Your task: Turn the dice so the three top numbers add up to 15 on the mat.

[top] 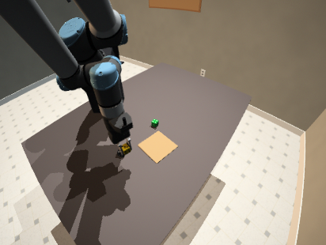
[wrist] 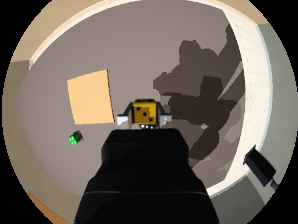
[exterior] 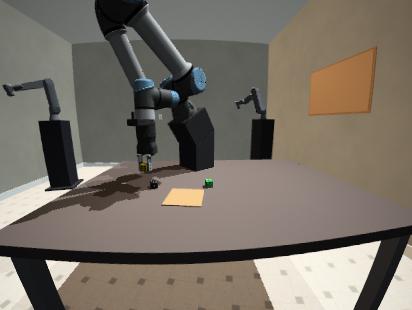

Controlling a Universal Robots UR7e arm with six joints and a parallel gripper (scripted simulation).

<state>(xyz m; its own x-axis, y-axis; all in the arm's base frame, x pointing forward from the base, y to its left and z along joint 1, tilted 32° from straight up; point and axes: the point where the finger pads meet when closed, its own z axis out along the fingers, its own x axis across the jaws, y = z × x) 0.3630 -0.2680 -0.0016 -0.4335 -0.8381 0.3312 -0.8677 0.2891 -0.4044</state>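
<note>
My gripper is now 7 cm short of the tan mat, 14 cm to the right of it and 12 cm above it. Also, from my hand: black die: 6 cm behind, 3 cm to the left, 10 cm below; then yellow die: right at my hand; then green die: 27 cm to the left, 10 cm below.
</note>
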